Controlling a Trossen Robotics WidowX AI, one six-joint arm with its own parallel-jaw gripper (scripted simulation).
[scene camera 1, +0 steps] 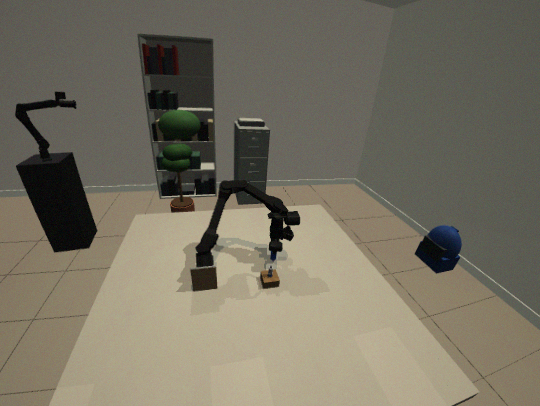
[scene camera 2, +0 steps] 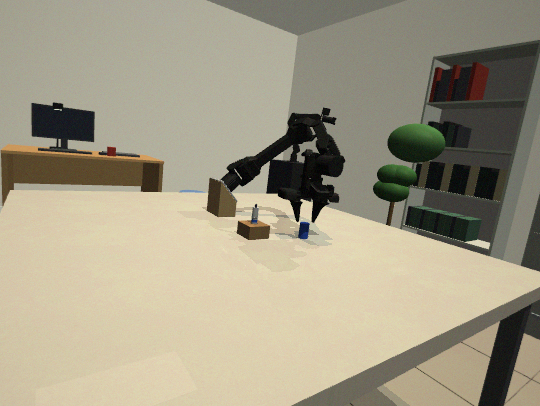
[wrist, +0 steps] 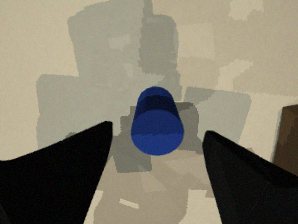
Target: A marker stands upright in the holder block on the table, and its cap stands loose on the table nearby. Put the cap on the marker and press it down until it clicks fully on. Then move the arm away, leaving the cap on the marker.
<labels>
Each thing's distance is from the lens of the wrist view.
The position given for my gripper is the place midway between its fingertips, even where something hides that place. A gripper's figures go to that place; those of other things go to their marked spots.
my gripper [wrist: 159, 133]: 10 cm
blue cap [wrist: 157, 129]: 10 cm
</labels>
